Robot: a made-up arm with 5 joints.
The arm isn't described. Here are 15 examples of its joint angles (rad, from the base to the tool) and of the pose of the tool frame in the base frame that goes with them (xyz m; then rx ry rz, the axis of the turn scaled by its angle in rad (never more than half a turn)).
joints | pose
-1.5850 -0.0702 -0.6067 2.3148 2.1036 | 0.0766 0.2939 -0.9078 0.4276 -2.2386 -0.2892
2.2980 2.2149 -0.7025 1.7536 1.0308 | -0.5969 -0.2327 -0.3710 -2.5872 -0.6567 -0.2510
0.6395 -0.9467 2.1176 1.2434 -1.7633 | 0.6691 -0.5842 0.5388 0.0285 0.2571 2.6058
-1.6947 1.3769 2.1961 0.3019 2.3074 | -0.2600 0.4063 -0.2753 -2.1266 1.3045 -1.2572
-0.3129 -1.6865 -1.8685 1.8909 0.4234 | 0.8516 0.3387 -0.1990 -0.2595 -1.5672 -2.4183
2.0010 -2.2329 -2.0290 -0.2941 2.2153 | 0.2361 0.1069 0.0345 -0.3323 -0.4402 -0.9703
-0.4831 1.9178 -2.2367 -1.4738 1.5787 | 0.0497 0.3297 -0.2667 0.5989 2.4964 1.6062
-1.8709 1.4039 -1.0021 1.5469 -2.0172 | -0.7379 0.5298 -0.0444 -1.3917 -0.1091 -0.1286
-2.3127 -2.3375 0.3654 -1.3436 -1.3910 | 0.5337 0.3183 -0.0389 -1.9707 0.4162 -1.1126
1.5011 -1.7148 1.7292 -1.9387 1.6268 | 0.3271 0.2326 0.3025 -1.4033 0.4316 -0.1322
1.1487 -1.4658 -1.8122 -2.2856 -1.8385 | 0.0357 -0.2329 0.1354 -1.1110 -0.5677 0.4670
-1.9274 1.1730 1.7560 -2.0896 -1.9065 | 0.0509 0.2108 0.0748 0.4016 1.8075 1.7053
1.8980 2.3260 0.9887 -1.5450 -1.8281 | 0.1356 -0.4524 -0.0042 0.4455 1.7375 -1.7269
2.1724 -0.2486 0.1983 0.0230 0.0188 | -0.2601 0.5069 0.5098 -2.1445 0.1771 0.3702
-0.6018 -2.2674 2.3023 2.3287 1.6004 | 0.8822 0.3769 0.1253 -0.2861 1.8626 1.8399
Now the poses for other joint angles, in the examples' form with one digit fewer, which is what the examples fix.
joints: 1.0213 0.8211 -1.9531 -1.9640 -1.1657
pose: 0.134 -0.182 0.124 -1.277 -0.491 -2.532
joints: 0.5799 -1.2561 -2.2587 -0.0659 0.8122
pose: 0.408 0.070 -0.140 1.947 -2.032 -0.956
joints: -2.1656 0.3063 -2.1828 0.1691 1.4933
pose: 0.173 0.148 -0.309 0.897 -0.489 2.164
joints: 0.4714 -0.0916 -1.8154 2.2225 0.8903
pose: 0.291 -0.954 0.171 0.872 0.587 1.446
